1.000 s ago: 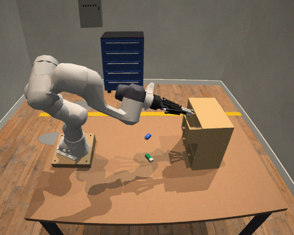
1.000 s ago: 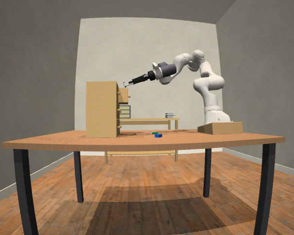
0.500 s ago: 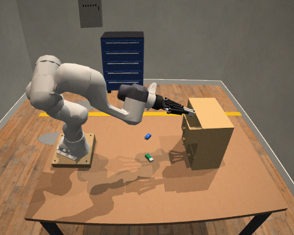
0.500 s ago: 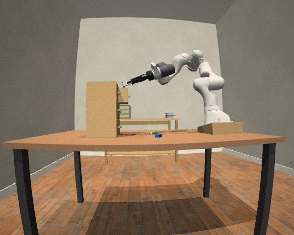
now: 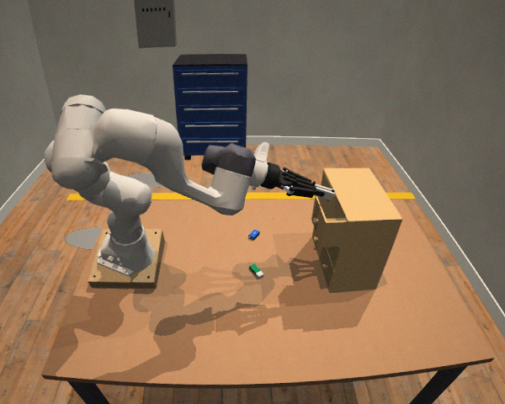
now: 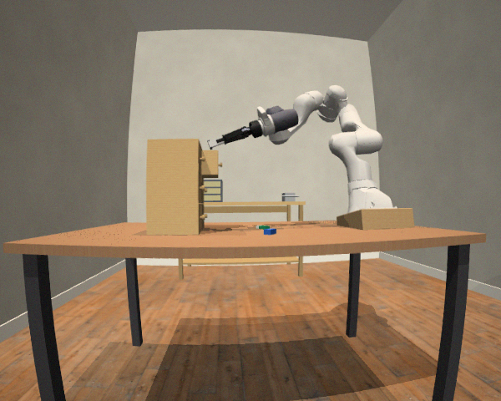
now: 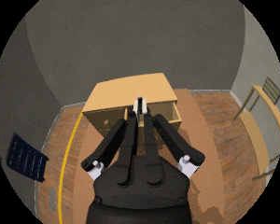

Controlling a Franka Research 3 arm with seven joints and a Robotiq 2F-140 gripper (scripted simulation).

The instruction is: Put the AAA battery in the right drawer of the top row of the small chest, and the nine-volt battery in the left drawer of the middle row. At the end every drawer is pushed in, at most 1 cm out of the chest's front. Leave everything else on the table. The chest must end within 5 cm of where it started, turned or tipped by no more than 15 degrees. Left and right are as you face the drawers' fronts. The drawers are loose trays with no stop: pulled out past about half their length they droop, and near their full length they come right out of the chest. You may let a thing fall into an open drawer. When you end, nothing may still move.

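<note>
Right now my hand is 3 cm short of the thin black AAA battery, 1 cm to the right of it and 1 cm above it. The rest, counted from my hand: green-and-white AAA battery: 19 cm behind, 3 cm to the right, 36 cm below; then blue nine-volt battery: 24 cm behind, 17 cm to the left, 36 cm below.
</note>
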